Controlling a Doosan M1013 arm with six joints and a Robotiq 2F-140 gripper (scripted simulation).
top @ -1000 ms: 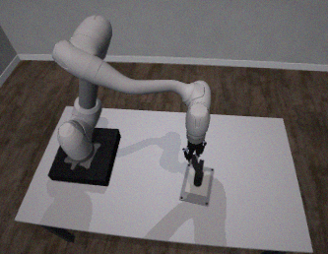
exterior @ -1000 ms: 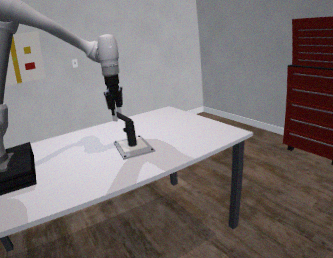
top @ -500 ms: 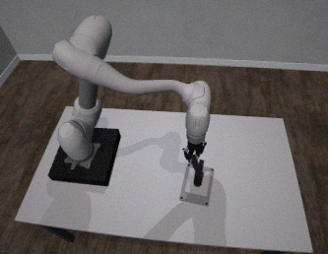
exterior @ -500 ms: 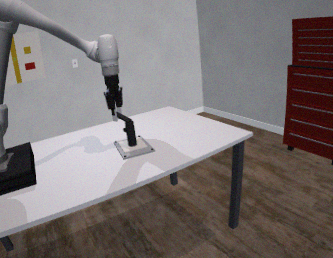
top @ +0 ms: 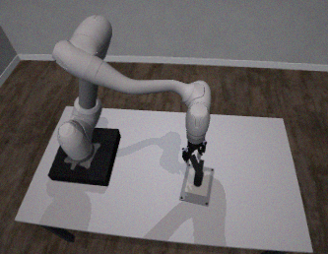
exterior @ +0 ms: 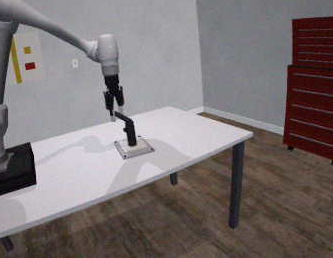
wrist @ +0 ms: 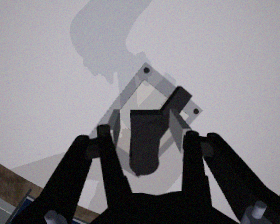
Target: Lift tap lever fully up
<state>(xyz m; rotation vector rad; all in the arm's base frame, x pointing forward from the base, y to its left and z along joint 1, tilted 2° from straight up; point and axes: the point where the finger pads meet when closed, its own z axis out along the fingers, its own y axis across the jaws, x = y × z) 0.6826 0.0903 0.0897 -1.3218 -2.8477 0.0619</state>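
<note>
Now: hand 2 cm to the left of the lever, 2 cm short of it and 1 cm above it. The rest, counted from my hand: tap (8 cm below, 4 cm to the right, 4 cm ahead).
</note>
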